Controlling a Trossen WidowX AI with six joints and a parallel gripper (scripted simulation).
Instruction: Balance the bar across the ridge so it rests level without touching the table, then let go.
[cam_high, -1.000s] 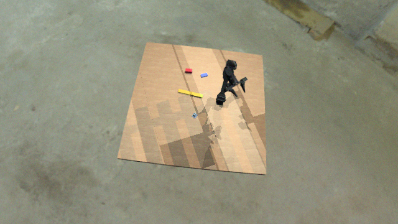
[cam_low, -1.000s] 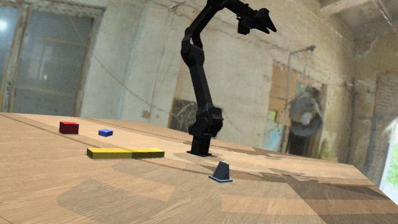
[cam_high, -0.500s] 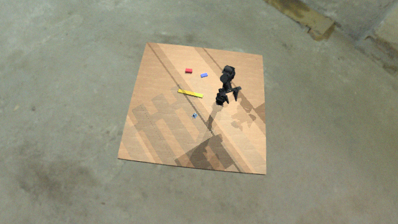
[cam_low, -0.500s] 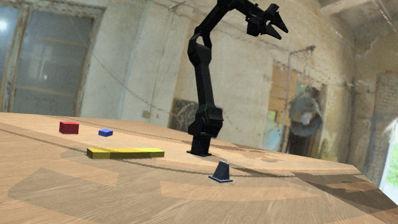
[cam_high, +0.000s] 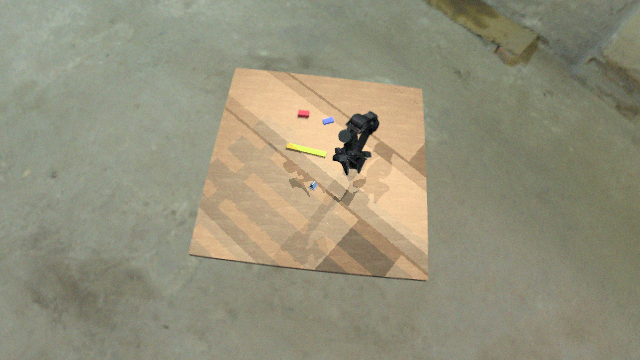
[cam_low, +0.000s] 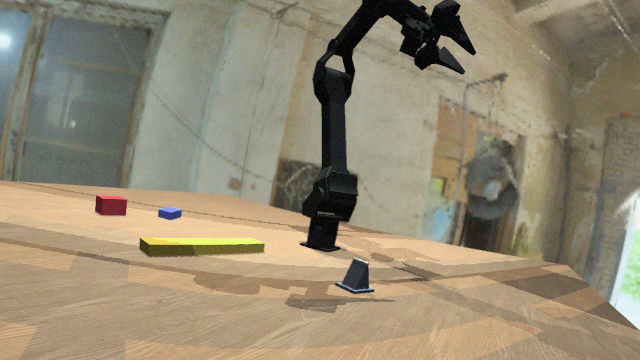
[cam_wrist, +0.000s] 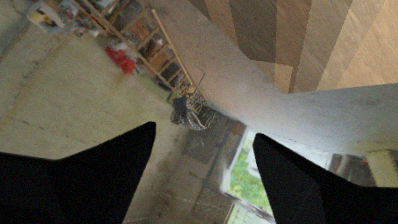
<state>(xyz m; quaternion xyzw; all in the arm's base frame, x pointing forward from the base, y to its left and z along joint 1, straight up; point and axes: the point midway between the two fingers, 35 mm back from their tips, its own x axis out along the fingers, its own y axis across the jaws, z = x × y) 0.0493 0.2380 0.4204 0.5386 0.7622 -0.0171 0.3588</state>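
Now: gripper tip 25 cm short of the yellow bar, 32 cm to the left of it and 39 cm above it. The rest, counted from my gripper tip: blue block 13 cm ahead, 55 cm to the right, 39 cm below; red block 29 cm ahead, 57 cm to the right, 38 cm below.
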